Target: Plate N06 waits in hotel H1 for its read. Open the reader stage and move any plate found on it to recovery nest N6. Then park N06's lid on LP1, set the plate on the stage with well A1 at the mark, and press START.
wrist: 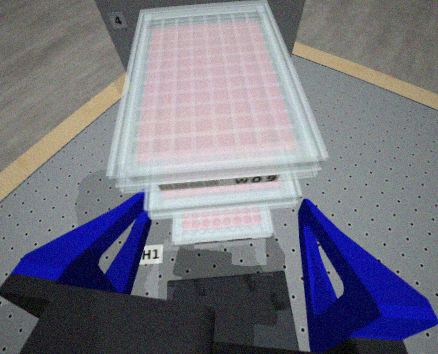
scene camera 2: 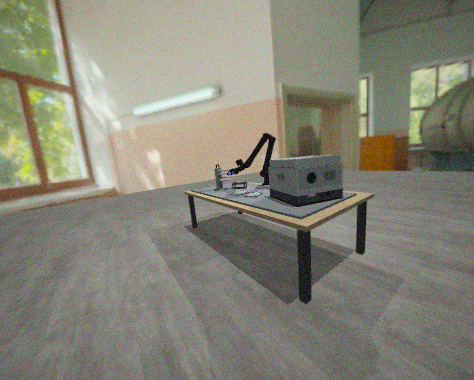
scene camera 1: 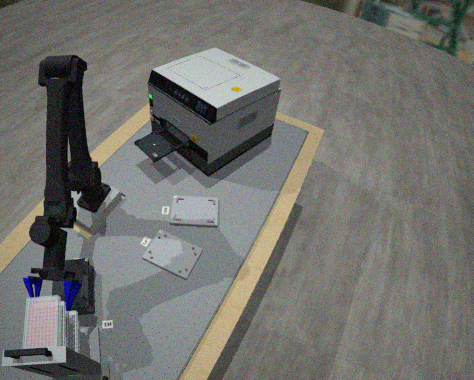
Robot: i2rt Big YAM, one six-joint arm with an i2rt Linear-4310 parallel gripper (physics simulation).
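Where they show: gripper, fingertip midpoint: (wrist: 226, 198) (scene camera 2: 228, 174) (scene camera 1: 51, 309); arm's base, link origin: (scene camera 2: 268, 184) (scene camera 1: 94, 196).
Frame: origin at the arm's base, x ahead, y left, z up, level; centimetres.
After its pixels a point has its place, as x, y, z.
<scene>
My gripper (scene camera 1: 51, 299) {17.4, -43.6, 13.4} (scene camera 2: 230, 173) {17.4, -43.6, 13.4} (wrist: 226, 198) {17.4, -43.6, 13.4} is open and empty, its blue fingers standing either side of the stacked plates' near ends. Hotel H1 (scene camera 1: 59, 354) {29.6, -51.8, 22.0} (scene camera 2: 218, 173) (wrist: 288, 20) {18.3, -56.4, 18.0} holds several clear-lidded plates with pink wells. The top plate (scene camera 1: 42, 322) {20.8, -47.6, 19.4} (wrist: 215, 90) {19.1, -46.0, 19.4} shows largest in the wrist view. A label (wrist: 257, 179) {15.7, -43.1, 18.2} below its near edge looks like "W09"; I cannot read N06 anywhere. The reader (scene camera 1: 240, 125) {42.3, 41.3, 13.6} (scene camera 2: 306, 180) {46.1, 65.9, 12.8} has its dark stage (scene camera 1: 155, 144) {13.2, 27.0, 6.5} extended, with no plate visible on it. The START button cannot be singled out.
Two flat grey holders, one with corner brackets (scene camera 1: 195, 210) {36.6, 9.8, -2.6} and one with small pegs (scene camera 1: 172, 255) {36.0, -9.4, -2.8}, lie between reader and hotel; their tags are blurred. A dark block (scene camera 1: 86, 287) {17.3, -31.9, 2.2} (wrist: 250, 300) {12.7, -39.0, 2.2} stands near the hotel. A tilted silver holder (scene camera 1: 114, 204) {7.3, 1.7, -3.2} is near the arm.
</scene>
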